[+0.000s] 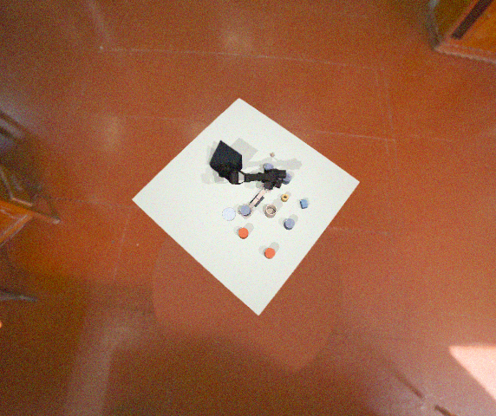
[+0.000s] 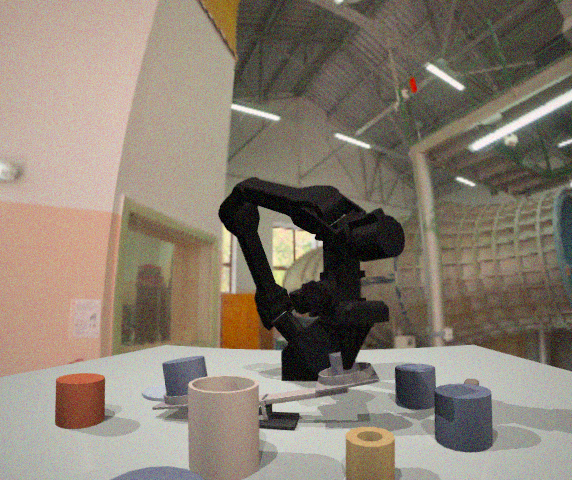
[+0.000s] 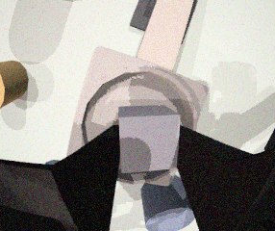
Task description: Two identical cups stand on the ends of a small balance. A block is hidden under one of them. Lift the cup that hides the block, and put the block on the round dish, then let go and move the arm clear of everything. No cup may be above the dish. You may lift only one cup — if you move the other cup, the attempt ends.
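Right now my gripper tip is 330 mm to the left of the round dish, 150 mm past it and 80 mm above it. The rest, counted from my gripper tip: tan hollow cup: 160 mm to the right, 120 mm ahead, 50 mm below; then blue cube: 310 mm ahead, 70 mm below, 30 mm to the left; then grey block: 10 mm above.
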